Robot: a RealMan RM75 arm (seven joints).
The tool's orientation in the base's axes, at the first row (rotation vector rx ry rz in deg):
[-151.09, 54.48, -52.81]
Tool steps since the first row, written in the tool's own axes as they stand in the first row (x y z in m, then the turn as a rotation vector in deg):
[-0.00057, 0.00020, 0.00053, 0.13, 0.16, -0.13]
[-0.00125, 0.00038, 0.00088, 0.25, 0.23, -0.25]
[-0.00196, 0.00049, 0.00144, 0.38, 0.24, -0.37]
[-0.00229, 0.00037, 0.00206, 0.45, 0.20, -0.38]
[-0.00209, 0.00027, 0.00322, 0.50, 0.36, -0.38]
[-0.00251, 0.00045, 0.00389, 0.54, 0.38, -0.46]
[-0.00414, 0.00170, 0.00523, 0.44, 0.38, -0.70]
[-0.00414, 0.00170, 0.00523, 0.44, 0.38, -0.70]
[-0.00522, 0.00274, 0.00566, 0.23, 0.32, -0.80]
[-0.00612, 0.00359, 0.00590, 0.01, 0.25, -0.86]
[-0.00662, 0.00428, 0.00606, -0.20, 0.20, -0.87]
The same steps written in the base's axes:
[-0.00012, 0.00019, -0.00077, -0.08, -0.20, 0.11]
[-0.00040, 0.00047, -0.00145, -0.12, -0.33, 0.24]
[-0.00054, 0.00081, -0.00228, -0.12, -0.41, 0.39]
[-0.00030, 0.00109, -0.00289, -0.07, -0.43, 0.45]
[0.00058, 0.00101, -0.00367, -0.12, -0.58, 0.41]
[0.00065, 0.00111, -0.00447, -0.15, -0.62, 0.49]
[-0.00014, 0.00113, -0.00679, -0.36, -0.55, 0.63]
[-0.00014, 0.00113, -0.00679, -0.36, -0.55, 0.63]
[-0.00106, 0.00099, -0.00804, -0.52, -0.37, 0.63]
[-0.00189, 0.00089, -0.00899, -0.65, -0.17, 0.59]
[-0.00244, 0.00067, -0.00962, -0.76, 0.00, 0.51]

